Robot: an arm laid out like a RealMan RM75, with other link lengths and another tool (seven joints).
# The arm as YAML. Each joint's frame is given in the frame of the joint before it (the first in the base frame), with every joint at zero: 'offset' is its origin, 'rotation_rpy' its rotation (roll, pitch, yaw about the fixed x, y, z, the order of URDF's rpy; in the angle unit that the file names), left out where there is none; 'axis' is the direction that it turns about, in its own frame. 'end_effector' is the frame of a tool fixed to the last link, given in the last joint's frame.
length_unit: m
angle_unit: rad
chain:
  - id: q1
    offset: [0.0, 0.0, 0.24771]
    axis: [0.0, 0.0, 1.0]
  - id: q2
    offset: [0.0, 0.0, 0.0]
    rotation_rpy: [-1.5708, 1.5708, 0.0]
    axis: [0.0, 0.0, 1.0]
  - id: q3
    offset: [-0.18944, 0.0, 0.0]
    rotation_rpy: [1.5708, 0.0, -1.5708]
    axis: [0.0, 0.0, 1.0]
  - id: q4
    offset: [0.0, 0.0, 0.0]
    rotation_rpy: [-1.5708, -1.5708, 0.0]
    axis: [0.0, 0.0, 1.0]
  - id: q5
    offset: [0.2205, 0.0, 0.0]
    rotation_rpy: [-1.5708, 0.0, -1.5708]
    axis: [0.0, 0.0, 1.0]
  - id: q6
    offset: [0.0, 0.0, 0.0]
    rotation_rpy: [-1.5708, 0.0, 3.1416]
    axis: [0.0, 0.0, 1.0]
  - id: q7
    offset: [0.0, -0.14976, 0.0]
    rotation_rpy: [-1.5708, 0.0, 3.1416]
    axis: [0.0, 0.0, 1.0]
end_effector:
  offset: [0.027, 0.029, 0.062]
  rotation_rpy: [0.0, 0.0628, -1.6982]
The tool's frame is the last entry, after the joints.
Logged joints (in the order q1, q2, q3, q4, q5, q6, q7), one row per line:
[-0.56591 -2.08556 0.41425 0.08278 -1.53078 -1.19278 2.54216]
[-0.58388 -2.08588 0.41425 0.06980 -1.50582 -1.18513 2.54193]
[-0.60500 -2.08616 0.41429 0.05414 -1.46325 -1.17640 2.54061]
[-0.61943 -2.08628 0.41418 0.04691 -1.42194 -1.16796 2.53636]
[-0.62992 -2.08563 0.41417 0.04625 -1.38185 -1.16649 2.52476]
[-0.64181 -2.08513 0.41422 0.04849 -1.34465 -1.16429 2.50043]
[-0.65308 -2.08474 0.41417 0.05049 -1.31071 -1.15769 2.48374]
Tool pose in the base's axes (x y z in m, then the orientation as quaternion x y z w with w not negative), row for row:
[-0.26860 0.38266 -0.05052 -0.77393 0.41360 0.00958 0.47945]
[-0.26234 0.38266 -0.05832 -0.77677 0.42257 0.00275 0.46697]
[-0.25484 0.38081 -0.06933 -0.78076 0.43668 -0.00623 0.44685]
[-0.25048 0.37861 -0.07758 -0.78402 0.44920 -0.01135 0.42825]
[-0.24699 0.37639 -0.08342 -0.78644 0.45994 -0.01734 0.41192]
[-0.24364 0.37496 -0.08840 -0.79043 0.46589 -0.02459 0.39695]
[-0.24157 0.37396 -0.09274 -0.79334 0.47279 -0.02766 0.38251]
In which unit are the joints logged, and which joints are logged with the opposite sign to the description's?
The joints are logged in radians. Opposite sign: none.
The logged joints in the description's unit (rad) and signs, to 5 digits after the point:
[-0.56591 -2.08556 0.41425 0.08278 -1.53078 -1.19278 2.54216]
[-0.58388 -2.08588 0.41425 0.06980 -1.50582 -1.18513 2.54193]
[-0.60500 -2.08616 0.41429 0.05414 -1.46325 -1.17640 2.54061]
[-0.61943 -2.08628 0.41418 0.04691 -1.42194 -1.16796 2.53636]
[-0.62992 -2.08563 0.41417 0.04625 -1.38185 -1.16649 2.52476]
[-0.64181 -2.08513 0.41422 0.04849 -1.34465 -1.16429 2.50043]
[-0.65308 -2.08474 0.41417 0.05049 -1.31071 -1.15769 2.48374]

